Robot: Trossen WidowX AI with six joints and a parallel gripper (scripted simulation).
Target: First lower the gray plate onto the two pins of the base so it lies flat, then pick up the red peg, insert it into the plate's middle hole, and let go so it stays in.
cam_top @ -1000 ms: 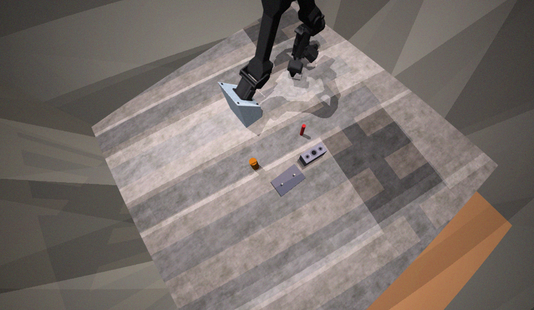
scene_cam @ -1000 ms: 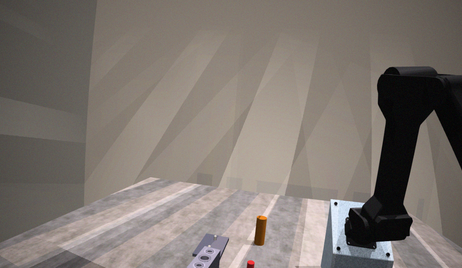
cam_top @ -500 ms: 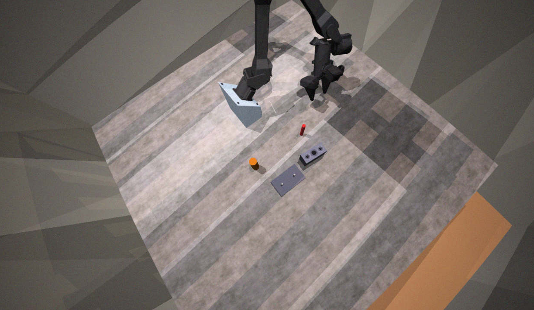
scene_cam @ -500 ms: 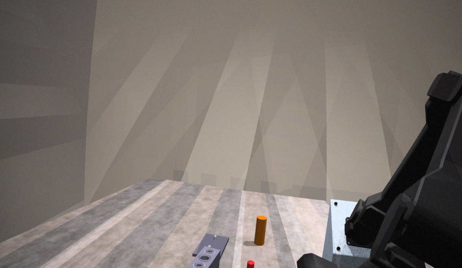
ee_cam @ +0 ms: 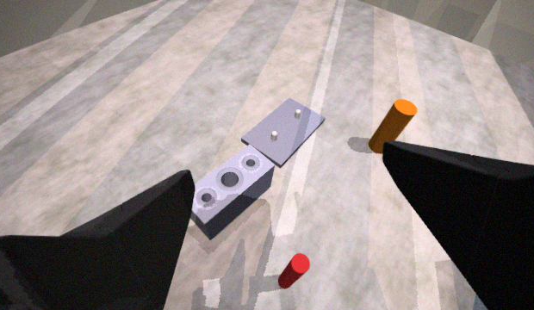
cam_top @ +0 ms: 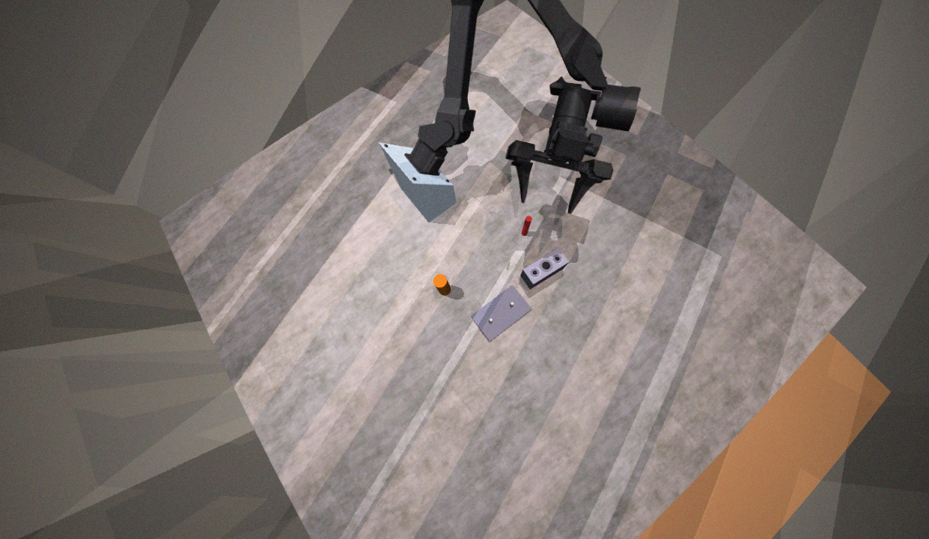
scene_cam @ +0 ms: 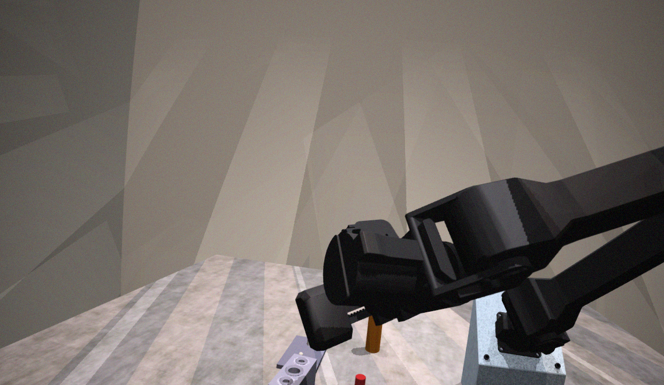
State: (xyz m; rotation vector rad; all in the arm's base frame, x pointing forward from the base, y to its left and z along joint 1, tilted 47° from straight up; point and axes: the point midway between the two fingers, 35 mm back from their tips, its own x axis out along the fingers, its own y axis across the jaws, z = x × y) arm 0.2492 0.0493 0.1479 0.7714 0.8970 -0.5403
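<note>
Right now the gray plate is 140 mm below my gripper tip, 70 mm ahead of it and 30 mm to the right of it. The rest, counted from my gripper tip: orange cylinder: 240 mm to the right, 140 mm below, 30 mm behind; base: 170 mm below, 160 mm to the right, 90 mm ahead; red peg: 140 mm below, 30 mm behind.
</note>
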